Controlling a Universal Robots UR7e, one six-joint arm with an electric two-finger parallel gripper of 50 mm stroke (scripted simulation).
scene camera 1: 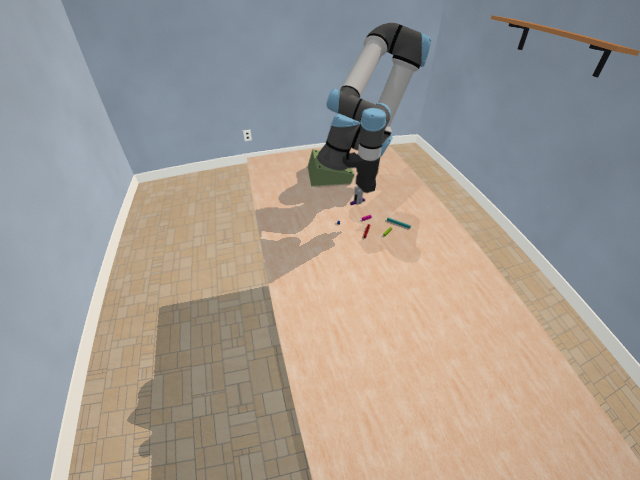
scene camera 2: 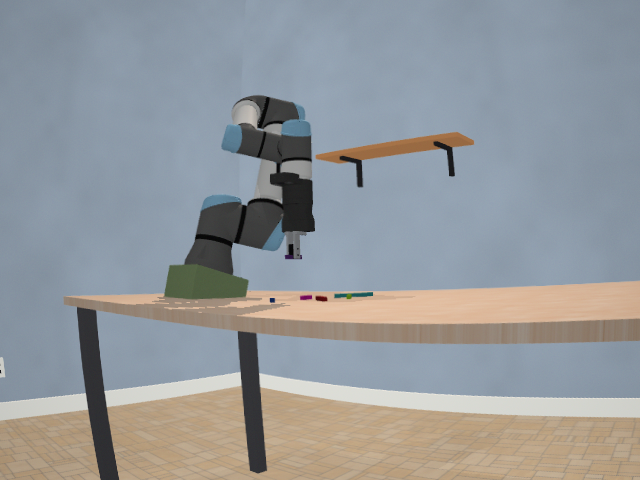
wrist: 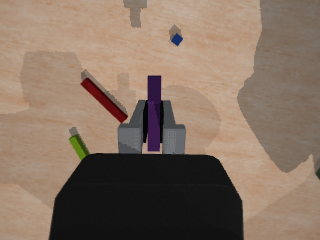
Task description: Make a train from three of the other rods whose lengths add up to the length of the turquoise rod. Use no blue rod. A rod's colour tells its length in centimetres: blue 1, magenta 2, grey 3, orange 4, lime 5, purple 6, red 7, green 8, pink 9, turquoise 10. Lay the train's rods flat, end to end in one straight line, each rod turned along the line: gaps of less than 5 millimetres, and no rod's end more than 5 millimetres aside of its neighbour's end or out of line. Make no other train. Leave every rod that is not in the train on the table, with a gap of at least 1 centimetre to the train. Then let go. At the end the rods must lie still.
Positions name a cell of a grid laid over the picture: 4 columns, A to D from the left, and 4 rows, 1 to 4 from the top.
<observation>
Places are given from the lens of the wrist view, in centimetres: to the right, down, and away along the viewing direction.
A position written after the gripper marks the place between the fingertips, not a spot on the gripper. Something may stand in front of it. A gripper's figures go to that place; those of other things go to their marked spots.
gripper (wrist: B2): 0, -1, 16
purple rod (wrist: B2): 0, -3, 15
</observation>
